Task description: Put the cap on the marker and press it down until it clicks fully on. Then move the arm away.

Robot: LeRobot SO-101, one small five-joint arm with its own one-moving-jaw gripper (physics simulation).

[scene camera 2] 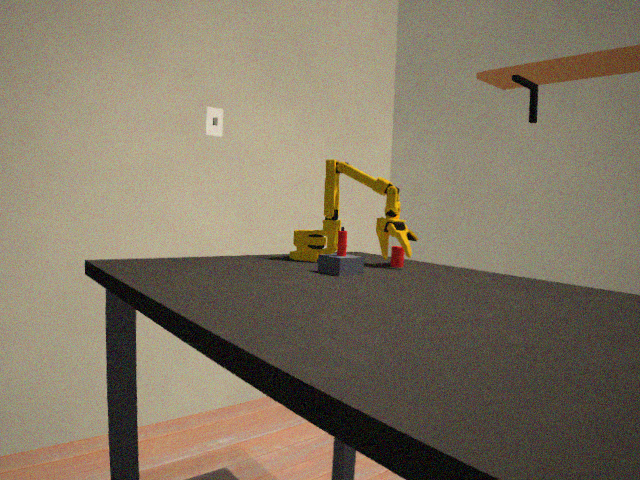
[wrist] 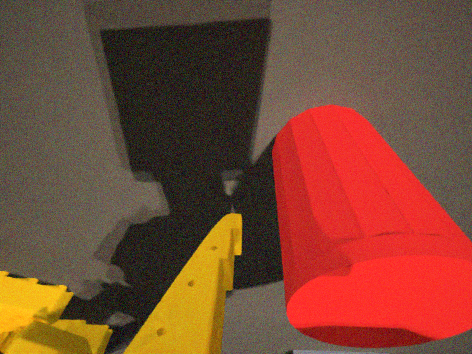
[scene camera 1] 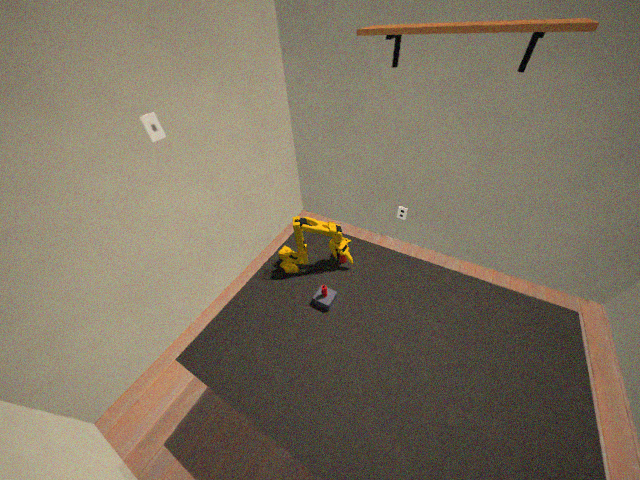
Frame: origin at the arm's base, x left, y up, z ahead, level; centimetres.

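Where they show: hand at its tool point: [scene camera 2: 386, 257] [wrist: 241, 228] [scene camera 1: 336, 257]; arm's base at its link origin: [scene camera 2: 317, 260] [wrist: 58, 310] [scene camera 1: 297, 265].
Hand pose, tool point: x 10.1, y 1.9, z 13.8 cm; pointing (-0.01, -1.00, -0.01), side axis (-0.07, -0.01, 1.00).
Note:
Each offset is from my tool point to the top centre of the thing. Level surfaces: height alone.
The red cap {dx +1.3, dy +2.9, dz +2.5 cm} [scene camera 1: 343, 259] [scene camera 2: 397, 257] [wrist: 380, 300] stands upright on the dark table. The red marker {dx -19.4, dy +7.7, dz +5.3 cm} [scene camera 1: 324, 290] [scene camera 2: 342, 243] stands upright in a grey block {dx -19.4, dy +1.7, dz +5.3 cm} [scene camera 1: 322, 302] [scene camera 2: 351, 265], its dark tip pointing up and bare. My gripper [scene camera 1: 344, 255] [scene camera 2: 397, 252] is open, pointing down at the cap. In scene camera 2 its jaws stand apart behind the cap, with the tips low near the table. In the wrist view one jaw shows left of the cap with a gap between them; the other jaw does not show, possibly hidden by the cap.
The yellow arm's base [scene camera 1: 289, 260] [scene camera 2: 308, 244] stands at the table's far corner. The grey block lies in front of the arm, to one side of the cap. A wooden shelf [scene camera 1: 475, 26] [scene camera 2: 568, 67] hangs on the wall, well above the table {dy -1.9 cm} [scene camera 1: 413, 361] [scene camera 2: 361, 320].

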